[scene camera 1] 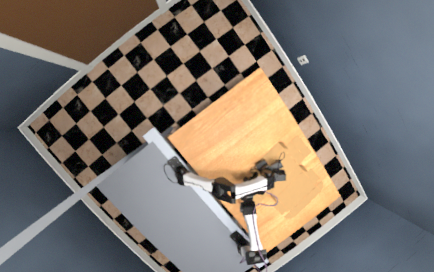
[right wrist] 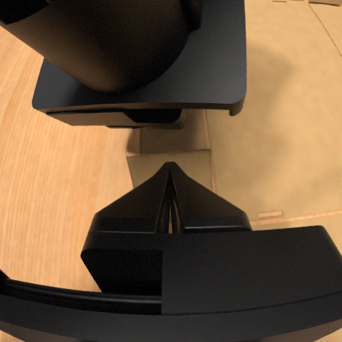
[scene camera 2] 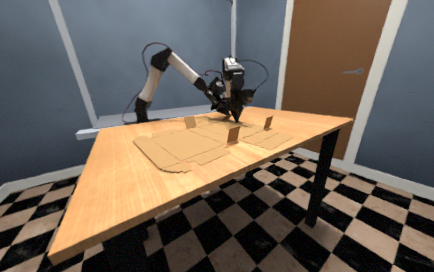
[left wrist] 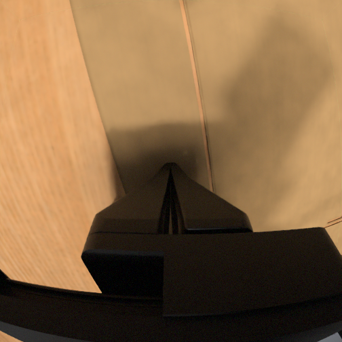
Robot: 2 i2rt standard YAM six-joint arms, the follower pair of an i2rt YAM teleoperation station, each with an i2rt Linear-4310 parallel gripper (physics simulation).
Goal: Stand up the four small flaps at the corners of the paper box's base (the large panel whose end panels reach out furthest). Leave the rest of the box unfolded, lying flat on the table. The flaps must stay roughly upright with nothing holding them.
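Frame: origin at the left arm's base, x up, y back, z right, level; centimetres.
Where they show: left gripper, fingertip midpoint: (scene camera 1: 262, 164) (scene camera 2: 236, 122); right gripper, fingertip midpoint: (scene camera 1: 256, 172) (scene camera 2: 229, 115); left arm's base at its link origin: (scene camera 1: 181, 170); right arm's base at its link origin: (scene camera 1: 241, 241) (scene camera 2: 143, 122).
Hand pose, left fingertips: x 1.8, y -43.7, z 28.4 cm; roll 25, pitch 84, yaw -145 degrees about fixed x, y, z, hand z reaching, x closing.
Each offset is from my left fingertips to the top centre of the thing. "*": to the spot under its first point. Level surfaces: height alone.
The tan paper box {dx +5.5, dy -7.1, dz +21.1 cm} (scene camera 1: 300, 187) (scene camera 2: 175, 146) lies unfolded on the table. In scene camera 2, one small flap {* dx +2.6, dy +6.7, dz +23.2 cm} (scene camera 2: 190, 122), a second flap {* dx +2.4, dy -20.6, dz +19.3 cm} (scene camera 2: 233, 135) and a third flap {* dx +2.8, dy -17.5, dz -2.8 cm} (scene camera 2: 268, 122) stand roughly upright, clear of the grippers. The fourth flap (right wrist: 155, 166) is raised in the right wrist view; its lower part is hidden behind the right fingers. My right gripper (right wrist: 169, 169) is shut and empty, its tips close against this flap's near face. My left gripper (left wrist: 170, 170) (scene camera 2: 237, 121) is shut and empty, low over the flat end panel (left wrist: 135, 75).
The two arms are close together; the left wrist's dark housing (right wrist: 150, 75) fills the upper part of the right wrist view, just beyond the fourth flap. The wooden table {dx -0.2 cm} (scene camera 1: 220, 125) (scene camera 2: 115, 185) extends around the box. A grey surface {dx -1.2 cm} (scene camera 1: 150, 200) lies behind the arms.
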